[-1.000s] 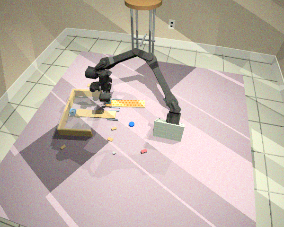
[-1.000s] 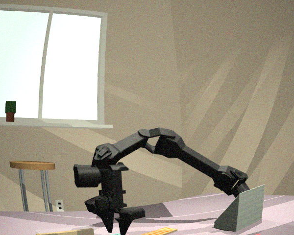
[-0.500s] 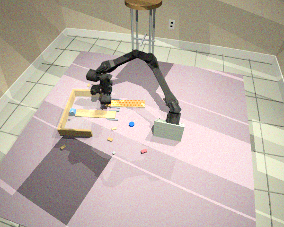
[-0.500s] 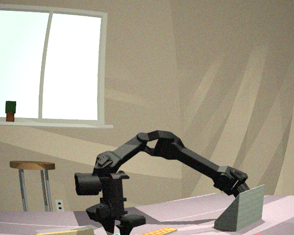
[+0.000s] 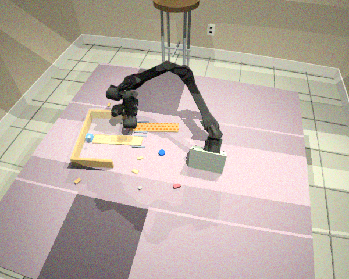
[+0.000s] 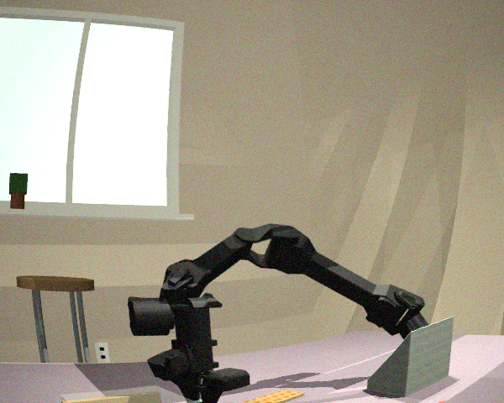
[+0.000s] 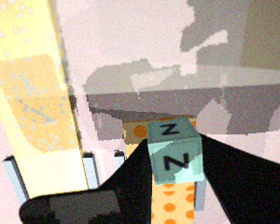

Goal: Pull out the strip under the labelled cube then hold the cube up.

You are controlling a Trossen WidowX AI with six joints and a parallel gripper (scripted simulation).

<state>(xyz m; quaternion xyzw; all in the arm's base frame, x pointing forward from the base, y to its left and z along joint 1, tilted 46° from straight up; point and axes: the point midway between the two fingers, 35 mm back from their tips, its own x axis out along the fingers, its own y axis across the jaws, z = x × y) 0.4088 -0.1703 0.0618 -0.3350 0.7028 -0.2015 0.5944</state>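
My gripper tip is 11 cm past the orange strip, 1 cm to the left of it and 1 cm above it. From my gripper tip the other things lie so: blue disc (18 cm behind, 14 cm to the left, 1 cm below); then labelled cube (1 cm above); then pink block (29 cm behind, 31 cm to the left, 1 cm below).
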